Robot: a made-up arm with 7 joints.
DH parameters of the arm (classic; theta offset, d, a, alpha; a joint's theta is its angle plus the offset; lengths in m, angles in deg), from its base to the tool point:
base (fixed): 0 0 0 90
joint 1: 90 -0.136 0 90
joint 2: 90 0 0 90
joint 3: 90 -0.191 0 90
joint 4: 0 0 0 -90
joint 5: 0 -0.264 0 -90
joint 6: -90 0 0 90
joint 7: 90 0 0 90
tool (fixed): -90 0 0 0
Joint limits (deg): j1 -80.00..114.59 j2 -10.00..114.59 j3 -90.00..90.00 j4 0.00..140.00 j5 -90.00..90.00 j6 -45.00..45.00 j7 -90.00..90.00
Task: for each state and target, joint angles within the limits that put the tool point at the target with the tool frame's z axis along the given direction. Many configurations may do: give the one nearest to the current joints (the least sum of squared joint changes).
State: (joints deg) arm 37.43 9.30 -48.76 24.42 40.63 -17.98 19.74
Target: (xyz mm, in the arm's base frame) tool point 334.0 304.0 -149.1 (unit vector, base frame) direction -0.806 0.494 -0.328
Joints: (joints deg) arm 34.76 46.55 -30.51 56.38 43.66 -38.30 29.27
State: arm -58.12 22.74 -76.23 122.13 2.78 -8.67 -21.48
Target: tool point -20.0 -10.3 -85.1 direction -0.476 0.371 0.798
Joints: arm -76.91 18.97 -62.57 139.89 14.38 5.22 -44.75
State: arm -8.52 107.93 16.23 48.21 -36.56 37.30 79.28
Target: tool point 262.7 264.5 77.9 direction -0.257 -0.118 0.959
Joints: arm -14.87 100.73 26.44 98.32 4.45 33.91 85.70
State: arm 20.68 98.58 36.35 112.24 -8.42 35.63 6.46
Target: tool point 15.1 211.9 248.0 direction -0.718 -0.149 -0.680
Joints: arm 35.59 94.17 50.03 112.56 8.57 40.50 36.90
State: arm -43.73 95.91 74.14 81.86 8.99 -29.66 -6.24
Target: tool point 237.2 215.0 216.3 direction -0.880 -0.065 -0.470
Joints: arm -35.61 113.84 75.32 88.23 7.07 25.17 10.16
